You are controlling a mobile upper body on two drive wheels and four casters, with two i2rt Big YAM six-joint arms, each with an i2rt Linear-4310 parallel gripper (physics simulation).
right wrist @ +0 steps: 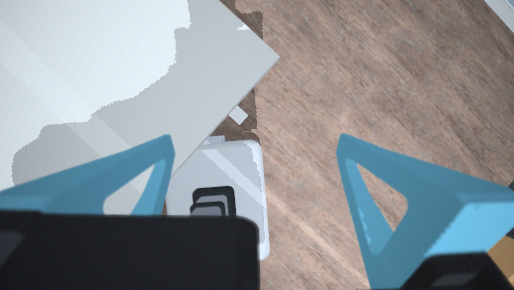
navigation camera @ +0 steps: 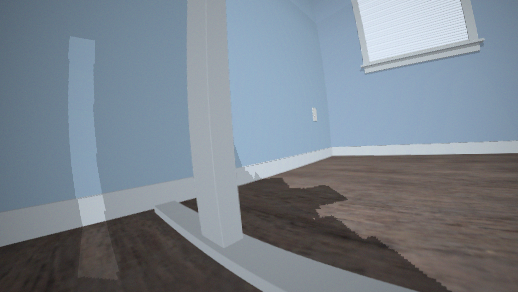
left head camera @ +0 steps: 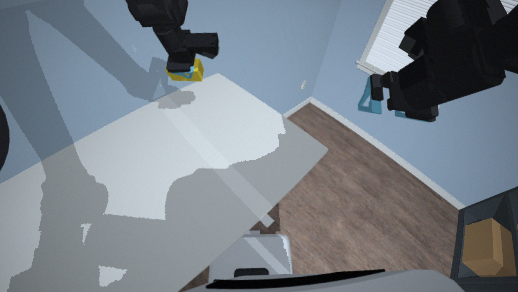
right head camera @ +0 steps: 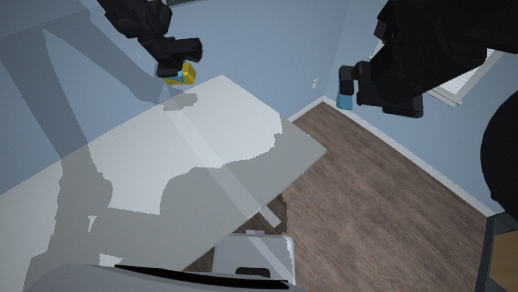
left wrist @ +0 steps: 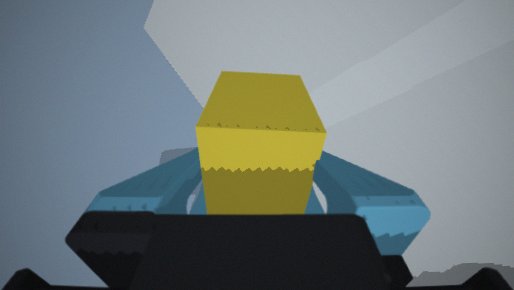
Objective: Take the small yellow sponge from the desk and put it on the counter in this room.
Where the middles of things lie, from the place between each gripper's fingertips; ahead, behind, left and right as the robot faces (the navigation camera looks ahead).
Scene:
Right now my left hand is 1 cm to the right of the small yellow sponge [left wrist: 259, 136], 1 cm below it and 1 cm past it.
I see the small yellow sponge 240 mm ahead of my right hand, 470 mm to the left of it and 70 mm below it.

